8 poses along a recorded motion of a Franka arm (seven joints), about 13 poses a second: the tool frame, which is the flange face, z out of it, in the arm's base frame.
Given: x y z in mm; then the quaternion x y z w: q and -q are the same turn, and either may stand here.
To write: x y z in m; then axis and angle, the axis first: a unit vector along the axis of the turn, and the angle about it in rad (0 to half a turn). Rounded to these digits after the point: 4 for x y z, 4 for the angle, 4 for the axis.
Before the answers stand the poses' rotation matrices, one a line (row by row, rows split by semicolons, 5 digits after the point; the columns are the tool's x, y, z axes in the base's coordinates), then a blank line. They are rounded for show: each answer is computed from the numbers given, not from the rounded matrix.
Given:
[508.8, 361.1, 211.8, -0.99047, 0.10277, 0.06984, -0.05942]
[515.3, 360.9, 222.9, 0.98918, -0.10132, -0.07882, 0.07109]
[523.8, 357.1, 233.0, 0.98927, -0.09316, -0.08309, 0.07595]
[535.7, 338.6, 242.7, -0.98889, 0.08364, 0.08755, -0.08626]
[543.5, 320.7, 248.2, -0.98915, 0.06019, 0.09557, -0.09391]
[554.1, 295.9, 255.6, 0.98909, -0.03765, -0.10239, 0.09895]
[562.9, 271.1, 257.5, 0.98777, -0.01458, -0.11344, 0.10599]
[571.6, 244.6, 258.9, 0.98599, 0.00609, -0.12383, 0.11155]
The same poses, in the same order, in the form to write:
0.96912 -0.19528 -0.15056; -0.21188 -0.97182 -0.10335; -0.12614 0.13206 -0.98318
0.96704 -0.18924 -0.17034; -0.21165 -0.96936 -0.12467; -0.14153 0.15661 -0.97747
0.96883 -0.17170 -0.17855; -0.19694 -0.97111 -0.13479; -0.15024 0.16575 -0.97466
0.97068 -0.15032 -0.18758; -0.18052 -0.97113 -0.15596; -0.15872 0.18525 -0.96979
0.97449 -0.10112 -0.20037; -0.13702 -0.97512 -0.17428; -0.17776 0.19729 -0.96409
0.97620 -0.05422 -0.21000; -0.09474 -0.97758 -0.18803; -0.19510 0.20345 -0.95945
0.97384 -0.00476 -0.22719; -0.05285 -0.97711 -0.20608; -0.22101 0.21269 -0.95180
0.96926 0.03964 -0.24283; -0.01562 -0.97504 -0.22148; -0.24555 0.21847 -0.94444

[0.5088, 0.3611, 0.2118, 0.9922, -0.1030, -0.0700, 3.0227]
[0.5153, 0.3609, 0.2229, 0.9917, -0.1016, -0.0790, 2.9993]
[0.5238, 0.3571, 0.2330, 0.9921, -0.0934, -0.0833, 2.9895]
[0.5357, 0.3386, 0.2427, 0.9926, -0.0840, -0.0879, 2.9689]
[0.5435, 0.3207, 0.2482, 0.9935, -0.0605, -0.0960, 2.9535]
[0.5541, 0.2959, 0.2556, 0.9940, -0.0378, -0.1029, 2.9434]
[0.5629, 0.2711, 0.2575, 0.9934, -0.0147, -0.1141, 2.9292]
[0.5716, 0.2446, 0.2589, 0.9922, 0.0061, -0.1246, 2.9180]

